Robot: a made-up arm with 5 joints.
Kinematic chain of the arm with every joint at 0, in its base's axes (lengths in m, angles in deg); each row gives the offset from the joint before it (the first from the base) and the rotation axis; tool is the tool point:
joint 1: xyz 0 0 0.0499 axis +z
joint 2: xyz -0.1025 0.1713 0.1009 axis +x
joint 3: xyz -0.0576 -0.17 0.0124 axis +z
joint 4: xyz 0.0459 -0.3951 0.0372 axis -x
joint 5: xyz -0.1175 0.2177 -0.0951 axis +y
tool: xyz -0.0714 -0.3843 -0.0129
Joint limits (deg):
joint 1: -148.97..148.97
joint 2: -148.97..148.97
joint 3: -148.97..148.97
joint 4: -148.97..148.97
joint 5: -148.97..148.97
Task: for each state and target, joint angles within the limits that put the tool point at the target. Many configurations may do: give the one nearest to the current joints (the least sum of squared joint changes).
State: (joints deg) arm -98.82 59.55 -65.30 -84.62 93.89
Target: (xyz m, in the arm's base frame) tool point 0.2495 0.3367 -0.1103
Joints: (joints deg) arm -120.87 50.43 -52.45 -128.71 104.50
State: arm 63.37 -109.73 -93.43 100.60 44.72
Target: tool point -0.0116 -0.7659 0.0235
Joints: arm 115.82 -148.97 -83.78 79.95 15.15
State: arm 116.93 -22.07 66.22 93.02 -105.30
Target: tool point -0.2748 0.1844 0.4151
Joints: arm 137.21 -4.41 96.44 107.84 -119.99
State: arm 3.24 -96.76 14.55 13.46 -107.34
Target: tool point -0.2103 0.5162 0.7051
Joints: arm 31.07 -134.64 30.01 -4.68 -112.68
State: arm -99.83 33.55 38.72 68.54 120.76
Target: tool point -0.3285 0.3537 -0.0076
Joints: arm -126.88 31.44 15.31 73.39 116.88
